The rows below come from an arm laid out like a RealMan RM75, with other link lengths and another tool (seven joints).
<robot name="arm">
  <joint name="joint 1" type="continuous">
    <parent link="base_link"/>
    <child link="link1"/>
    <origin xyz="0 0 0.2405" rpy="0 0 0"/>
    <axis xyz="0 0 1"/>
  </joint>
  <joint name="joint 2" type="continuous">
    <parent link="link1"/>
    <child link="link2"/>
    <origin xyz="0 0 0" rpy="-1.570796 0 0"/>
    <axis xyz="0 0 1"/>
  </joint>
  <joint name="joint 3" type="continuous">
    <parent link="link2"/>
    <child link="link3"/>
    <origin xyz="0 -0.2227 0" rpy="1.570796 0 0"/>
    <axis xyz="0 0 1"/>
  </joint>
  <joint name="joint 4" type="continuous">
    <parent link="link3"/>
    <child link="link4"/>
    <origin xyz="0 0 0" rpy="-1.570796 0 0"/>
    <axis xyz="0 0 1"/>
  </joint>
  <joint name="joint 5" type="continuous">
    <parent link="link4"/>
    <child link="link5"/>
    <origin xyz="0 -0.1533 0" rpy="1.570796 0 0"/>
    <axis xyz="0 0 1"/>
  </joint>
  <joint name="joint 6" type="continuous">
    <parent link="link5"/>
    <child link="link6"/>
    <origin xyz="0 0 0" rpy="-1.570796 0 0"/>
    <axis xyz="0 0 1"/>
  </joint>
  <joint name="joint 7" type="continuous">
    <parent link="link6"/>
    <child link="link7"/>
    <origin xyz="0 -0.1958 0" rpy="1.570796 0 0"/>
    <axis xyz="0 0 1"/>
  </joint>
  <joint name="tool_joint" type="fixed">
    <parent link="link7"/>
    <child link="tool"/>
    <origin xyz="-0.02 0.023 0.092" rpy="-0.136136 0 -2.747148"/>
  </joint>
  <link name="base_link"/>
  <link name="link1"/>
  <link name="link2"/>
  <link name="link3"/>
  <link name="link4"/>
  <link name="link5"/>
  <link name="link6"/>
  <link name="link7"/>
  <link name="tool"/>
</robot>
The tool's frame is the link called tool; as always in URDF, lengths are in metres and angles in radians. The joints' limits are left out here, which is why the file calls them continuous.
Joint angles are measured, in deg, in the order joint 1, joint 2, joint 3, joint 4, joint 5, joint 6, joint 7. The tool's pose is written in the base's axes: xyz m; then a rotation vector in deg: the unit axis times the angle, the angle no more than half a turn. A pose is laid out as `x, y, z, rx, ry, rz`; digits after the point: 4 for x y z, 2 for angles.
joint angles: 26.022, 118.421, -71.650, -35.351, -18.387, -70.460, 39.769
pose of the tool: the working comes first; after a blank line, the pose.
Where each joint sits with the arm in this pose, in the base's axes (m; each line is computed from the numbers above, not from the rounded line before):
joint 1: 0.0000 0.0000 0.2405
joint 2: 0.0000 0.0000 0.2405
joint 3: 0.1760 0.0859 0.1345
joint 4: 0.1760 0.0859 0.1345
joint 5: 0.2498 0.2157 0.0996
joint 6: 0.2498 0.2157 0.0996
joint 7: 0.1294 0.3681 0.1238
the tool: 0.0494 0.4206 0.1391

0.0494, 0.4206, 0.1391, -36.02, -77.94, -56.65
